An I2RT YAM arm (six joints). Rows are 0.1 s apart.
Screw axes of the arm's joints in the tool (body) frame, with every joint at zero. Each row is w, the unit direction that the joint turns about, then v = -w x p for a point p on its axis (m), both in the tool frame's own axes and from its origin. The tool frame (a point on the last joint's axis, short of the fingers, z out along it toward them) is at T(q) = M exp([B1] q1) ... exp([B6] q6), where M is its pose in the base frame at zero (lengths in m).
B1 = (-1, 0, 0, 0.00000, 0.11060, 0.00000)
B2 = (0, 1, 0, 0.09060, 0.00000, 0.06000)
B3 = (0, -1, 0, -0.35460, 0.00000, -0.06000)
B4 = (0, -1, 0, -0.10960, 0.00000, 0.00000)
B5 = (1, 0, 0, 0.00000, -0.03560, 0.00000)
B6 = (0, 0, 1, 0.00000, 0.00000, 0.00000)
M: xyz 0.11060 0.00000 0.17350 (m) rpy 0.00 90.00 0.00 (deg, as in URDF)
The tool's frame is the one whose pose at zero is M.
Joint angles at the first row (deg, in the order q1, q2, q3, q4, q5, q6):
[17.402 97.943 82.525 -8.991 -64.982 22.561]
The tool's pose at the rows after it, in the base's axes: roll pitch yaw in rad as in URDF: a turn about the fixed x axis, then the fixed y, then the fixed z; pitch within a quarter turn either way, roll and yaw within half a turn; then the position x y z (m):
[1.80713 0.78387 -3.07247 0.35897 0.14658 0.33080]
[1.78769 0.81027 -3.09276 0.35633 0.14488 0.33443]
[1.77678 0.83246 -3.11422 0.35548 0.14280 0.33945]
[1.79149 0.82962 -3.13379 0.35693 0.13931 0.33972]
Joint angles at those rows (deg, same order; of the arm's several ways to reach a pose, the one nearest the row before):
[17.436 97.077 81.121 -7.221 -65.083 23.060]
[17.315 96.065 79.956 -4.439 -65.001 24.133]
[17.073 95.439 79.799 -3.028 -64.529 24.731]
[16.564 95.350 79.974 -3.757 -63.198 24.560]

